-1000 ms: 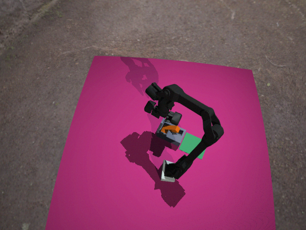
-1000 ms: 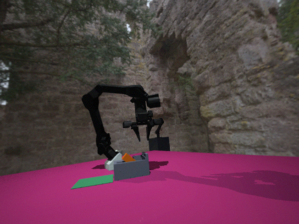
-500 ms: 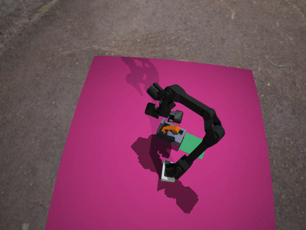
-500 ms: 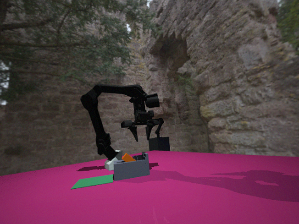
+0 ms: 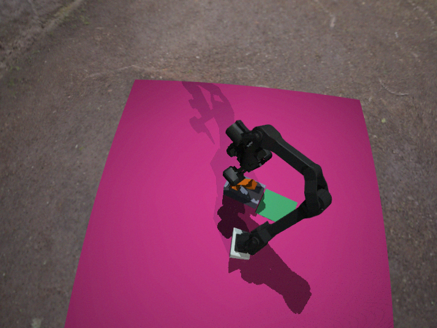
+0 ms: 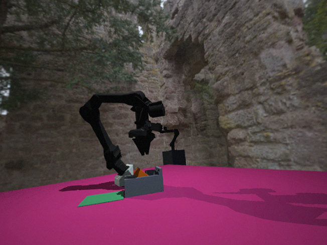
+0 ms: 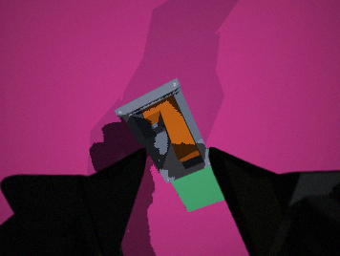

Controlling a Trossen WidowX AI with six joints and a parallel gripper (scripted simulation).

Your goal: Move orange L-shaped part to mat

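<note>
Now: gripper tip 10 mm past the orange L-shaped part, 10 mm to the right of it and 110 mm above it. Round my gripper tip: green mat: 70 mm behind, 160 mm to the right, 160 mm below.
</note>
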